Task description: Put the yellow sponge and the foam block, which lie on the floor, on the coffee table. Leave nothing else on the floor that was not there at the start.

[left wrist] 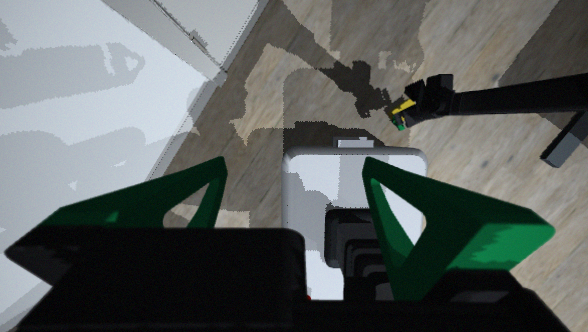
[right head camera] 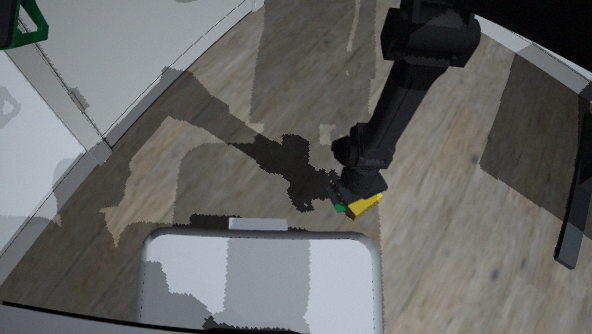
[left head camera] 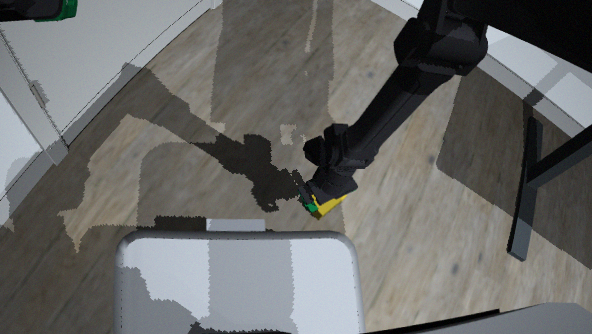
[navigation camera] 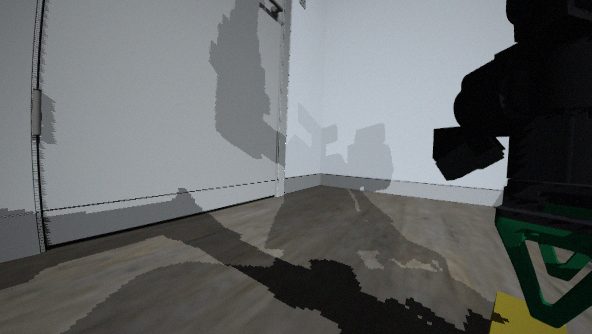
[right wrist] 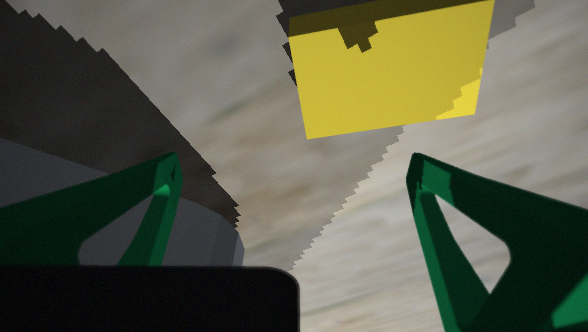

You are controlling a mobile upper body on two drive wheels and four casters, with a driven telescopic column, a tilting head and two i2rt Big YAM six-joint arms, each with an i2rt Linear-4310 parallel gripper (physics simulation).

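Right head camera view, left head camera view and right wrist view: my right gripper is visible. The pictures also show my left gripper and a door.
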